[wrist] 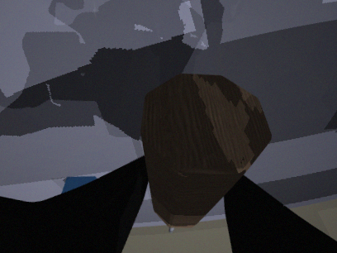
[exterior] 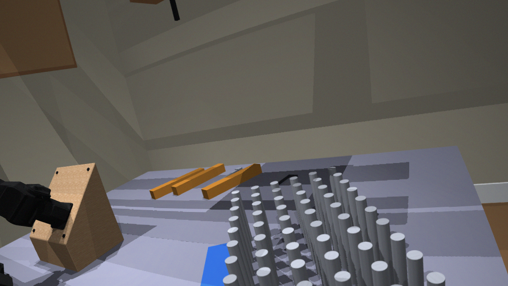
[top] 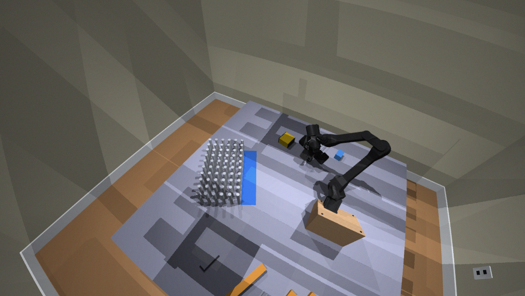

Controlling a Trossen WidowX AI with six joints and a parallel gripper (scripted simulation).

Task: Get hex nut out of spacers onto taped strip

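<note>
Right now my gripper tip is 3 cm past the wooden-handled pick, 9 cm to the left of it and 1 cm above it. Also, from my gripper tip: yellow block (19 cm ahead, 6 cm to the right, 4 cm below); then blue cube (16 cm behind, 12 cm to the right, 5 cm below); then blue taped strip (28 cm ahead, 29 cm to the left, 6 cm below).
</note>
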